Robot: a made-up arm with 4 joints. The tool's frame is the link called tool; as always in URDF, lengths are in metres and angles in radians.
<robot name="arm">
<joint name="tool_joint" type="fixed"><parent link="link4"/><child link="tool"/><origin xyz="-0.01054 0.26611 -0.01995" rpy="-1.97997 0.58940 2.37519"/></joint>
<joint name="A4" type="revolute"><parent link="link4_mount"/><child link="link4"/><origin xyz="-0.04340 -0.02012 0.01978" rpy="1.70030 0.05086 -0.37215"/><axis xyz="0 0 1"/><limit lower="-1.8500" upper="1.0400" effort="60" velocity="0.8"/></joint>
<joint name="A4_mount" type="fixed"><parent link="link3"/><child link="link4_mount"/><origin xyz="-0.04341 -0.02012 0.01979"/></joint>
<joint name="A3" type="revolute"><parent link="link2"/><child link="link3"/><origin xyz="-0.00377 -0.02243 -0.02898" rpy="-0.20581 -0.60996 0.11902"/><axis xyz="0 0 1"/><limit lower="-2.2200" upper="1.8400" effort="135" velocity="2.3"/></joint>
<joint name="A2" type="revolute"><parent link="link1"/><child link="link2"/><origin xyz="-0.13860 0.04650 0.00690" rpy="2.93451 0.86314 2.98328"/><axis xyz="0 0 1"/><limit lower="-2.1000" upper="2.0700" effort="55" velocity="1.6"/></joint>
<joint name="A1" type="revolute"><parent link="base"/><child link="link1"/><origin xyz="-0.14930 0.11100 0.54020" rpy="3.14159 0.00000 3.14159"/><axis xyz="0 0 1"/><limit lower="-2.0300" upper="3.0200" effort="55" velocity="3"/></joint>
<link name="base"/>
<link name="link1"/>
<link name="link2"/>
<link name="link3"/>
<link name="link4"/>
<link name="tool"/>
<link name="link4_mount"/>
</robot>
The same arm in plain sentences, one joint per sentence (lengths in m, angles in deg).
The arm has four revolute joints in a row. What follows holds with every joint at zero, and every direction is one of the base frame's.
The first joint lies 0.1493 m along -x and 0.111 m along +y and 0.5402 m along +z from the base frame's origin and rotates about -z, from -116.31 to 173.03 deg.
The second joint lies 0.1386 m along +x and 0.0465 m along +y and 0.0069 m along -z from the first joint and rotates about the direction (-0.766764, 0.085796, 0.63617), from -120.32 to 118.6 deg.
The third joint lies 0.0198 m along +x and 0.0251 m along -y and 0.0183 m along -z from the second joint and rotates about the direction (-0.988219, 0.144403, 0.050701), from -127.2 to 105.42 deg.
The fourth joint lies 0.0515 m along -x and 0.0529 m along -y and 0.0726 m along -z from the third joint and rotates about the direction (-0.021401, -0.989548, -0.142607), from -106 to 59.59 deg.
The tool frame, which is the frame that the pose is given for, lies 0.2656 m along -x and 0.0238 m along +y and 0.0146 m along +z from the fourth joint; its axes are the base frame's turned by roll 123.65, pitch 27.61 and yaw 133.6 deg (as in URDF: about the fixed x, then y, then z).

